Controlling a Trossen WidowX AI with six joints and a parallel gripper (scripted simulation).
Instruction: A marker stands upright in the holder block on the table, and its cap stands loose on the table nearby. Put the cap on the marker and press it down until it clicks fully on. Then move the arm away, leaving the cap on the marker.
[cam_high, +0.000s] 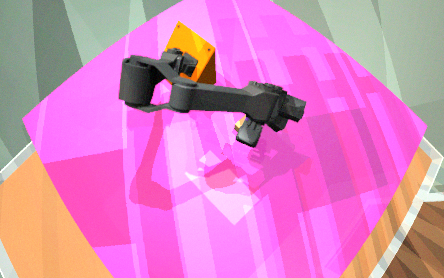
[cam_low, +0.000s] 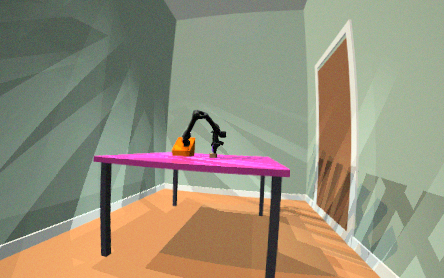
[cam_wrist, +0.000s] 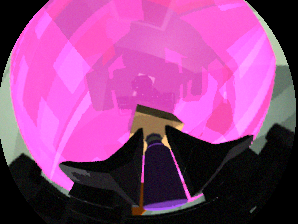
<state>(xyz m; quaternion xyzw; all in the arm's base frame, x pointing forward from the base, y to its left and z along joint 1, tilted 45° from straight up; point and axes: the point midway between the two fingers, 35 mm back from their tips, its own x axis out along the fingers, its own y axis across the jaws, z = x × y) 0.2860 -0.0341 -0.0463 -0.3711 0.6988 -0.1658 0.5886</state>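
My gripper tip is now 2 cm past the purple cap and 5 cm below it. Also, from my gripper tip: holder block (2 cm behind, 2 cm below); purple marker (2 cm behind, 3 cm above).
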